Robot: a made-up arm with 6 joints.
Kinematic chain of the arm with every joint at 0, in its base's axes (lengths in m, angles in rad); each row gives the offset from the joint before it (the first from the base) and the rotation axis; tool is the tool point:
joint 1: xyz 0 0 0.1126 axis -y
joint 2: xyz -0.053 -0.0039 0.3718 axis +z
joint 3: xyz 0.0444 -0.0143 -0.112 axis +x
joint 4: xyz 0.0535 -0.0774 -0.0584 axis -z
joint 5: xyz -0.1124 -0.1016 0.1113 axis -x
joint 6: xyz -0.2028 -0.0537 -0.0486 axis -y
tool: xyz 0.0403 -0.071 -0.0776
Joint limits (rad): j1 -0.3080..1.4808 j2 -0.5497..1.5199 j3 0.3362..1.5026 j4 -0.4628..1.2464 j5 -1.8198..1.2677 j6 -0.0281..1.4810
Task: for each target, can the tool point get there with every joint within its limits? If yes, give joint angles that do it. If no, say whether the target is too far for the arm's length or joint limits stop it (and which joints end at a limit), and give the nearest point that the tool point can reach.
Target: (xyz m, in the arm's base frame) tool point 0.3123 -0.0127 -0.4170
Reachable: no: joint limits stop it (at a limit: joint 1, joint 2, joint 6) | nearest point 0.0802 -0.0493 -0.1570 | short by 0.350 m
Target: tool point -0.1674 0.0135 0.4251
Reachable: yes | joints -0.1282 0.7594 1.0846 1.0417 -1.0104 0.5247
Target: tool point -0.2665 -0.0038 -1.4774
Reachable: no: too far | nearest point -0.2515 -0.1039 -0.2792 | short by 1.203 m
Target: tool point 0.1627 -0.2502 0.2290
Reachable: yes | joints 0.1179 1.0193 0.8695 -0.1731 0.9973 1.0815
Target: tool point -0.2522 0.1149 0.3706
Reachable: yes | joints -0.0471 -0.3557 0.7075 1.0592 0.1388 0.2164
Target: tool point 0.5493 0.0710 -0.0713
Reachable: no: joint limits stop it (at a limit: joint 1, joint 2, joint 4, joint 6) | nearest point 0.3832 -0.0519 0.0711 | short by 0.251 m
